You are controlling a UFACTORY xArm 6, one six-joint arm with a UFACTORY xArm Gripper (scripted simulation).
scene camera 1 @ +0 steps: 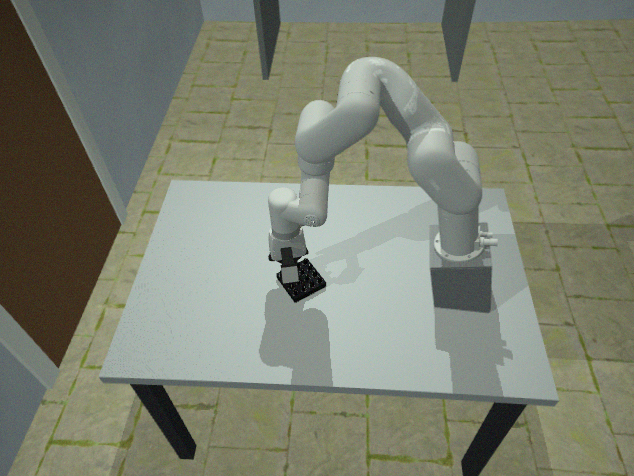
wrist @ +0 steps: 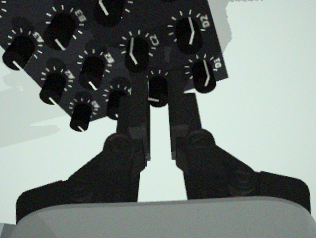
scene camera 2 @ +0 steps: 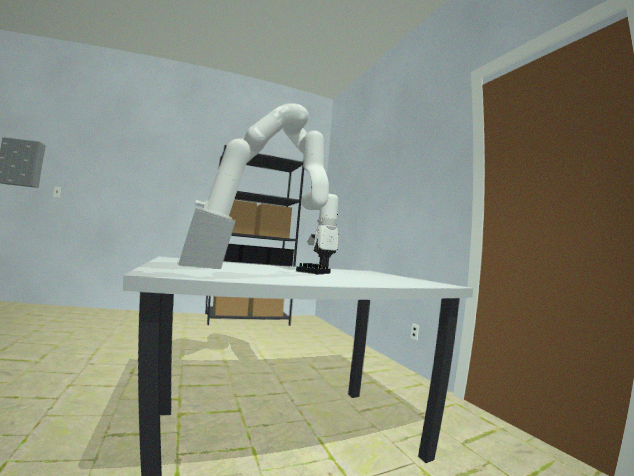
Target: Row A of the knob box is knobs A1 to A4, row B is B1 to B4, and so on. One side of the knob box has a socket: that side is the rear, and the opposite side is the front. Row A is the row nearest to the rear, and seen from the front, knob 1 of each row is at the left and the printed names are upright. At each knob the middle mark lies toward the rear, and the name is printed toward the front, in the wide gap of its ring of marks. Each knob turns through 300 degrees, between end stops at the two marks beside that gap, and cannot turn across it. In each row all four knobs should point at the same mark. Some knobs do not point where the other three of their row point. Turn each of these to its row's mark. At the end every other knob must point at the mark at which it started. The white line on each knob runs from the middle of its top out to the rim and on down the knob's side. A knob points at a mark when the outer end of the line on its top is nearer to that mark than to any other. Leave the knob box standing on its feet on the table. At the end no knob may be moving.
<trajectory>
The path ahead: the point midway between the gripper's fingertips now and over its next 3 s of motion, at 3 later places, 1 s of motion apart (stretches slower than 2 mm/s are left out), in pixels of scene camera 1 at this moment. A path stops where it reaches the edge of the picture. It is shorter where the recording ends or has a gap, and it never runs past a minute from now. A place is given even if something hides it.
The gripper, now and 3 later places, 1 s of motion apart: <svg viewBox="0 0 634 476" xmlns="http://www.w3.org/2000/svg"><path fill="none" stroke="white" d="M290 269L289 262L291 271L295 281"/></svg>
</trajectory>
